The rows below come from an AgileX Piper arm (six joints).
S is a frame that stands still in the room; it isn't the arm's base.
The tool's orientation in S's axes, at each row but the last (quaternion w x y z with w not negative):
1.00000, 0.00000, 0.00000, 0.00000
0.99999, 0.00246, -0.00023, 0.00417
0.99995, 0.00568, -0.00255, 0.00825
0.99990, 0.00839, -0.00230, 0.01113
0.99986, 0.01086, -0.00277, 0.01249
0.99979, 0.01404, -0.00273, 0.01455
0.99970, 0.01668, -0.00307, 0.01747
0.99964, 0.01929, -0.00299, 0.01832
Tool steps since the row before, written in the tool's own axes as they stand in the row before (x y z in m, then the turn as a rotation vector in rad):
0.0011, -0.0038, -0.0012, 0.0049, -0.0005, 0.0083
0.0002, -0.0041, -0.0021, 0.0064, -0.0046, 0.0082
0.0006, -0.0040, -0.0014, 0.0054, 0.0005, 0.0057
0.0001, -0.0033, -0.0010, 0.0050, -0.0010, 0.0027
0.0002, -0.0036, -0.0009, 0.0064, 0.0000, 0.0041
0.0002, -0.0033, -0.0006, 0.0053, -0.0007, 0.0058
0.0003, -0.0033, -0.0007, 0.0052, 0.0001, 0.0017
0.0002, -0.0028, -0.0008, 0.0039, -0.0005, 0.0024
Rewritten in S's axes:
0.0011, -0.0038, -0.0012, 0.0049, -0.0005, 0.0083
0.0002, -0.0041, -0.0021, 0.0064, -0.0046, 0.0082
0.0007, -0.0040, -0.0014, 0.0054, 0.0005, 0.0057
0.0002, -0.0033, -0.0011, 0.0050, -0.0009, 0.0027
0.0003, -0.0036, -0.0010, 0.0064, 0.0001, 0.0041
0.0003, -0.0033, -0.0007, 0.0053, -0.0007, 0.0058
0.0004, -0.0033, -0.0008, 0.0052, 0.0002, 0.0017
0.0003, -0.0028, -0.0009, 0.0039, -0.0004, 0.0024

